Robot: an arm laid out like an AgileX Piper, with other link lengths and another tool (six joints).
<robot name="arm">
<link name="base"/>
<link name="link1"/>
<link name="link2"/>
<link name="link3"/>
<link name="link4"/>
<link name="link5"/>
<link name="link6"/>
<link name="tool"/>
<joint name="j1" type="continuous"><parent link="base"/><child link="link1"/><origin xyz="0 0 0.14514"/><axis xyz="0 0 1"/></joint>
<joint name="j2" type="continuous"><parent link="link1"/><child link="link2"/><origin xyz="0 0 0" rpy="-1.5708 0 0"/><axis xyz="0 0 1"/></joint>
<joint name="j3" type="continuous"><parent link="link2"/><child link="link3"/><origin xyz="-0.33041 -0.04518 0"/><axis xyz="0 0 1"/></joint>
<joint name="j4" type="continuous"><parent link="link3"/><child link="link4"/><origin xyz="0.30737 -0.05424 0" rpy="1.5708 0 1.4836"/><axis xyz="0 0 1"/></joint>
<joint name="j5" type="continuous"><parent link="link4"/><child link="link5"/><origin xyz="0 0 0" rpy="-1.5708 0 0"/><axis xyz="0 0 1"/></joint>
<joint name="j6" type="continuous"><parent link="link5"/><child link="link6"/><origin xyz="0 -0.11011 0" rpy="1.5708 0 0"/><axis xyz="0 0 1"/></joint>
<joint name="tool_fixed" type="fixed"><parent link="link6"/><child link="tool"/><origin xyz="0.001 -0.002 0.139" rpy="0.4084 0 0.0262"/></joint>
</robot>
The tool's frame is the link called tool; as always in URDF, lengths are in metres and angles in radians. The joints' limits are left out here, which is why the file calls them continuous.
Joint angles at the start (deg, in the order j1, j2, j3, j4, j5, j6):
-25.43, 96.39, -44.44, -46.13, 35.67, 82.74
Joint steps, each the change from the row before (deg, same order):
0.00, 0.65, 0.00, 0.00, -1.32, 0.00
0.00, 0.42, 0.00, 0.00, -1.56, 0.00
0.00, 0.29, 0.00, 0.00, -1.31, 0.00
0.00, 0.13, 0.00, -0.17, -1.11, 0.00
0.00, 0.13, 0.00, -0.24, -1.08, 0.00
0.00, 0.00, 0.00, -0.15, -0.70, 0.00
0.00, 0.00, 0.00, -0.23, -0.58, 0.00
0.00, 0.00, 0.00, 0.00, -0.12, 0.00
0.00, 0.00, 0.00, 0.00, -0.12, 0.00
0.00, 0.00, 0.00, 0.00, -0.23, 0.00
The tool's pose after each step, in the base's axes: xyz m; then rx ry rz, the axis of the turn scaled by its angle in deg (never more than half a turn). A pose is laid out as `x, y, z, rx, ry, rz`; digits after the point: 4 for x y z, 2 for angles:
0.2991, -0.2553, 0.0384, 103.83, 126.40, -58.17
0.3051, -0.2536, 0.0354, 103.15, 126.79, -56.52
0.3101, -0.2522, 0.0334, 102.57, 127.04, -55.10
0.3147, -0.2513, 0.0327, 101.87, 127.17, -53.95
0.3191, -0.2506, 0.0321, 101.09, 127.30, -52.89
0.3221, -0.2501, 0.0324, 100.57, 127.31, -52.15
0.3247, -0.2499, 0.0327, 100.02, 127.33, -51.62
0.3252, -0.2498, 0.0327, 99.97, 127.33, -51.47
0.3257, -0.2497, 0.0327, 99.91, 127.33, -51.33
0.3266, -0.2494, 0.0328, 99.80, 127.32, -51.05

